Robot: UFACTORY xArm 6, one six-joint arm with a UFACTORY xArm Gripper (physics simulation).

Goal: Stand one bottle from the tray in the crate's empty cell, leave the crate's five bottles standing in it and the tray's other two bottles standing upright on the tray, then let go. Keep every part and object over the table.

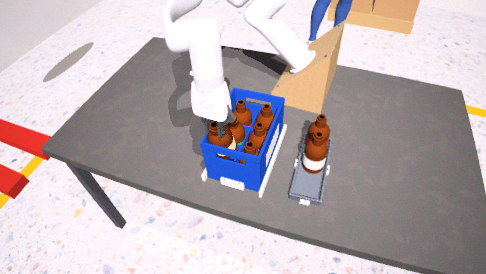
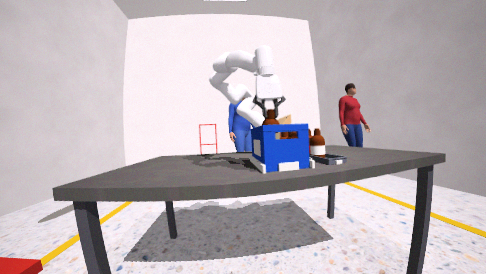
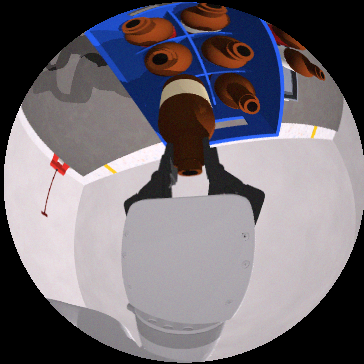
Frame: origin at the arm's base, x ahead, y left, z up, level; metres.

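Seen in the pictures: gripper, fingertip midpoint: (image 1: 215, 132) (image 2: 270, 118) (image 3: 189, 147); arm's base at its link origin: (image 1: 303, 62).
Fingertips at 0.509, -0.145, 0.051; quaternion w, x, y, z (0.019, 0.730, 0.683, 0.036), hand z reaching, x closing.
Pixels of each thing's top centre, then the offset from my fingertips to it, as dx, dy, dz. Level surfaces: height alone.
- brown bottle with a cream label, top centre: (image 3: 186, 162) (image 1: 217, 119) (image 2: 269, 109) -0.020, +0.002, +0.038
- blue crate at its top centre: (image 3: 204, 50) (image 1: 245, 118) (image 2: 275, 126) -0.109, +0.049, -0.028
- white-label bottle at its top centre: (image 1: 319, 134) (image 2: 316, 128) -0.133, +0.281, -0.043
- red-label bottle at its top centre: (image 1: 322, 116) -0.213, +0.274, -0.043
- grey tray at its top centre: (image 1: 312, 164) (image 2: 318, 154) -0.122, +0.281, -0.178
- dark table at its surface level: dz -0.203
My gripper (image 1: 220, 128) (image 2: 270, 111) (image 3: 189, 147) is shut on the neck of a brown bottle with a cream label (image 1: 218, 138) (image 2: 271, 120) (image 3: 184, 115). That bottle is upright, its lower part inside the near-left corner cell of the blue crate (image 1: 220, 167) (image 2: 286, 152) (image 3: 271, 82); its base is hidden. Five other brown bottles stand in the crate, among them a back-left one (image 1: 242, 115) (image 3: 147, 31) and a near-right one (image 1: 251, 148) (image 3: 235, 91). A white-label bottle (image 1: 315, 154) (image 2: 317, 143) and a red-label bottle (image 1: 320, 129) stand upright on the grey tray (image 1: 306, 187) (image 2: 331, 159).
A wooden wedge-shaped block (image 1: 305, 87) stands behind the crate, close to the arm's base. The tray lies a little to the right of the crate on the dark table (image 1: 400, 165) (image 2: 175, 175). White brackets (image 1: 232, 183) sit against the crate's foot. The crate's dividers and walls surround the held bottle.
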